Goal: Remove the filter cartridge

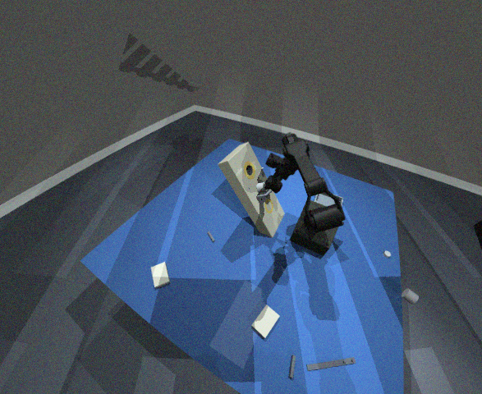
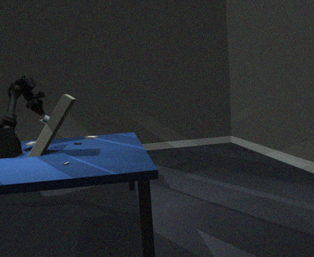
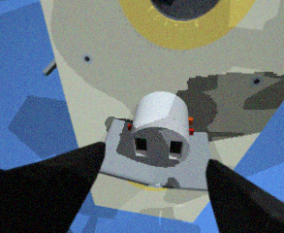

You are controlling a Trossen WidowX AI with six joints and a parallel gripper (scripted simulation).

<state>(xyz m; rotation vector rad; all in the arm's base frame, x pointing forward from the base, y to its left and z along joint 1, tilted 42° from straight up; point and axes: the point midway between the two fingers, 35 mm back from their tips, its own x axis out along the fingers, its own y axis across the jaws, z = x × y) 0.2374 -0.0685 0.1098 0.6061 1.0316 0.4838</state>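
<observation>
Right now my gripper tip is 20 mm short of the white round filter cartridge and 30 mm above it. Also, from my gripper tip: grey ledge (10 mm ahead, 60 mm below).
</observation>
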